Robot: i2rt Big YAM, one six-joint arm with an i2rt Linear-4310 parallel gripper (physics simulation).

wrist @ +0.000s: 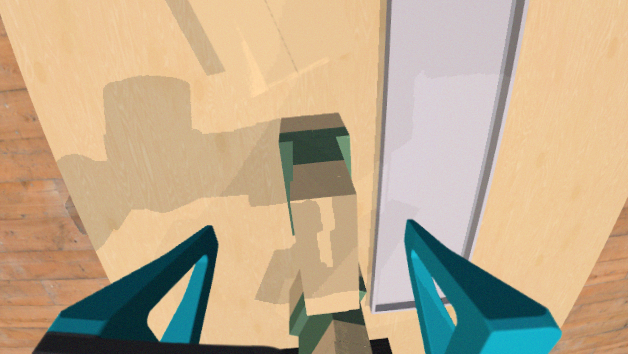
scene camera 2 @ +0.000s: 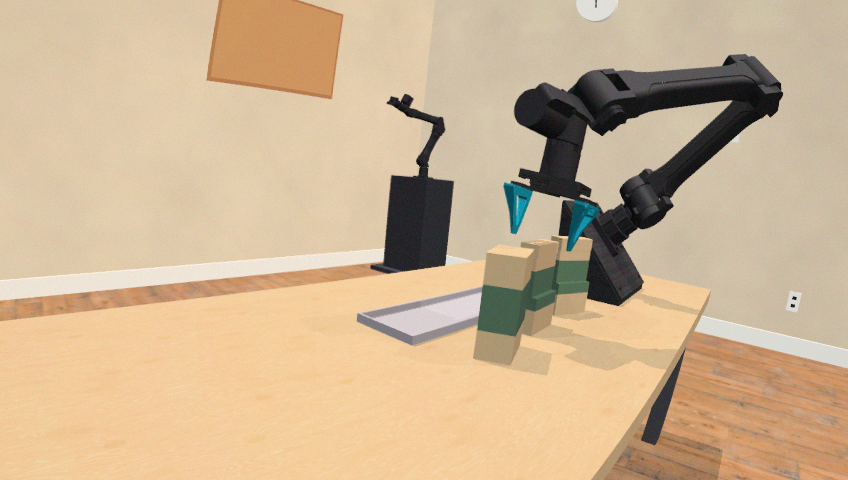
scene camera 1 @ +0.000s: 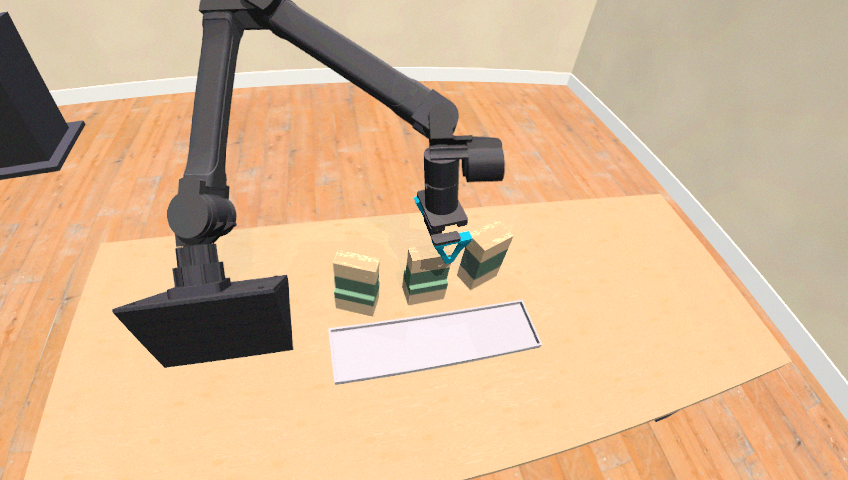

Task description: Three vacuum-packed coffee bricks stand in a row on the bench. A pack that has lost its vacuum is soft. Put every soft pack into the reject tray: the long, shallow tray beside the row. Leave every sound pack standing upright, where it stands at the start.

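Places are measured from the arm's base along level axes (x ahead, y left, z up), in millimetres.
Pixels of known places: gripper, between the fingertips: (wrist: 308,232) (scene camera 2: 540,242) (scene camera 1: 441,245); arm's base, origin of its link: (scene camera 2: 604,234) (scene camera 1: 202,291).
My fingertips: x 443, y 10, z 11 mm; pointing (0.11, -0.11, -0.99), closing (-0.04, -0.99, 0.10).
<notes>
Ahead of a thing's pixels: the offset from my fingertips to its top centre. Level surfaces: height alone.
Three tan coffee packs with green bands stand upright in a row. The left pack {dy -3, dx -166, dz -2 mm} (scene camera 1: 357,286) (scene camera 2: 572,279), nearest the arm's base, and the middle pack {dy -9, dx -23, dz -2 mm} (scene camera 1: 425,280) (scene camera 2: 541,284) (wrist: 327,245) have a light green ridge on the band. The right pack {dy +8, dx +112, dz -2 mm} (scene camera 1: 483,262) (scene camera 2: 502,309) has a smooth band and stands turned. My gripper (scene camera 1: 437,243) (scene camera 2: 542,241) (wrist: 308,232) is open and empty, pointing down above the middle pack, which shows between the fingers in the wrist view. The long, shallow reject tray {dy -128, dx -30, dz -129 mm} (scene camera 1: 434,342) (scene camera 2: 428,315) (wrist: 450,125) is empty. Softness cannot be told by sight.
The arm's black base (scene camera 1: 208,324) (scene camera 2: 612,273) stands on the bench {dz -143 mm} (scene camera 1: 624,285) beyond the left pack. The left pack is close to the middle one, and the tray runs along the row. A second small arm on a black pedestal (scene camera 2: 416,223) stands away from the bench.
</notes>
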